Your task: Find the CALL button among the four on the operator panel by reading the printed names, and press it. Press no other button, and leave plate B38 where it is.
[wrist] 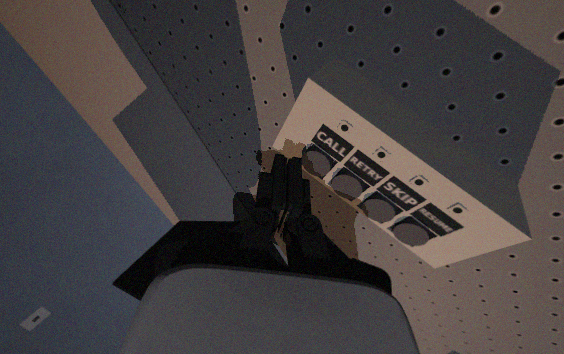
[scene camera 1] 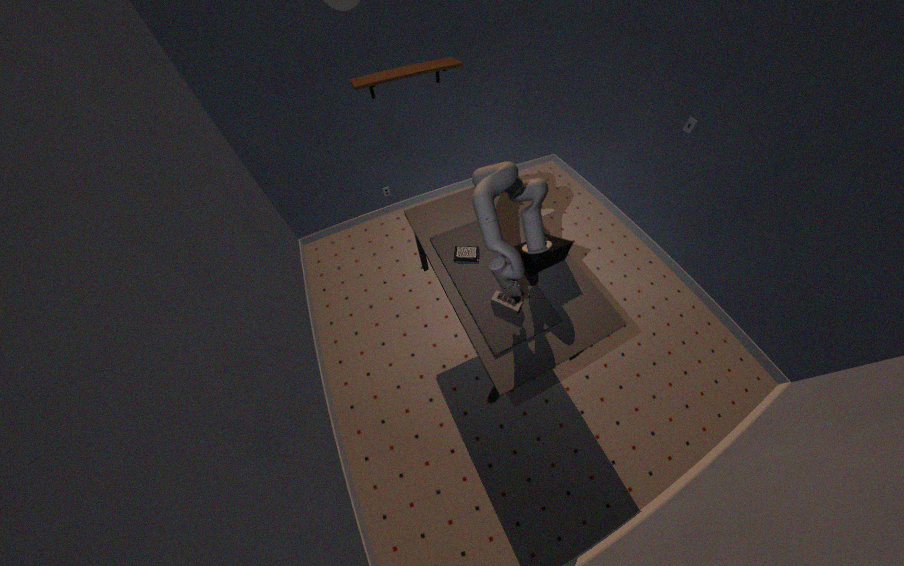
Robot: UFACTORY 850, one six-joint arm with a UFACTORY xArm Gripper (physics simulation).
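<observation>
Looking through my wrist camera, I see an operator panel (wrist: 470, 209).
</observation>
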